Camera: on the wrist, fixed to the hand. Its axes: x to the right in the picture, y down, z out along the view.
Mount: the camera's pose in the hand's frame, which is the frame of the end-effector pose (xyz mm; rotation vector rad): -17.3 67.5 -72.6 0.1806 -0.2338 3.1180
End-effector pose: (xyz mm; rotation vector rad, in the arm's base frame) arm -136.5 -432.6 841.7 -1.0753 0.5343 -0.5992
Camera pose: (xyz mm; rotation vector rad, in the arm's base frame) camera -184.5 -443.9 754.0 0.7031 1.1070 2.0985
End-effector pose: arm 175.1 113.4 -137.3 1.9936 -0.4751 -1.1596
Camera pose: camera 232.0 112.7 -54.3 -0.4908 -2.1146 0.8411
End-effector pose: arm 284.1 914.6 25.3 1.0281 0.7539 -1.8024
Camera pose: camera 373.9 953.4 1.8 0.6110 -1.0763 0.8731
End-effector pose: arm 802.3 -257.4 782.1 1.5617 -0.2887 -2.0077
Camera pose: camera 893.8 -290.0 808.5 -0.3205 -1.4372 0.5430
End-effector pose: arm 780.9 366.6 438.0 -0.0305 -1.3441 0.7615
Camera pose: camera 812.1 438.2 374.5 1.3704 0.0582 -1.9136
